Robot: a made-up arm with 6 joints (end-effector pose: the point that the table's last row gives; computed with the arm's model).
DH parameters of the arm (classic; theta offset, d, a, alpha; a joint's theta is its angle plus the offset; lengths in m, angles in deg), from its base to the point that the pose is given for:
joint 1: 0 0.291 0 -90
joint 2: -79.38 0 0.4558 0
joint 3: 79.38 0 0.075 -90
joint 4: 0 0.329 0 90
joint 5: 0 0 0.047 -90
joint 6: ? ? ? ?
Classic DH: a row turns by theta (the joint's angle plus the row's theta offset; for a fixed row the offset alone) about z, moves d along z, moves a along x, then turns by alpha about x.
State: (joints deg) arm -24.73 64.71 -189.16 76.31 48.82 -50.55
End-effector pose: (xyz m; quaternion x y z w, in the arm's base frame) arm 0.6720 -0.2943 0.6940 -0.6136 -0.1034 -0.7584 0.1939
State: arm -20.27 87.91 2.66 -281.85 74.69 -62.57
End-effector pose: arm 0.0717 0.0210 0.1616 -0.3181 0.5463 0.6349 0.4441
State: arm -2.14 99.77 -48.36 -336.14 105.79 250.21
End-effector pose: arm 0.1550 0.0228 -0.0993 -0.2626 -0.0476 0.4585 0.8477
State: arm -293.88 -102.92 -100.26 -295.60 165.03 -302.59
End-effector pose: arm -0.2978 -0.5371 0.5139 -0.7571 -0.5907 -0.1644 0.2256
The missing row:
joint 6: 0 0.06 0 0
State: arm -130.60 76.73 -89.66 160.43 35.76 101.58
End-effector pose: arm -0.4018 -0.4672 -0.0667 0.8796 -0.2452 -0.0692 0.4017
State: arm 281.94 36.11 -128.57 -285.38 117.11 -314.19
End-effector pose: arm 0.2098 -0.6432 0.6733 -0.5021 0.6129 0.0003 0.6102
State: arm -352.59 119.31 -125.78 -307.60 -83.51 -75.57
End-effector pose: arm 0.4985 0.0130 -0.2759 0.7042 0.1616 0.3713 0.5832
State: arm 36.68 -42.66 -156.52 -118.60 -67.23 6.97
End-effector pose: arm -0.3440 -0.1758 0.9560 -0.4276 0.2488 0.6374 0.5907
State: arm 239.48 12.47 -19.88 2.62 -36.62 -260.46
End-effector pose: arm -0.1913 -0.3179 0.3832 -0.3382 -0.8632 0.3674 0.0739
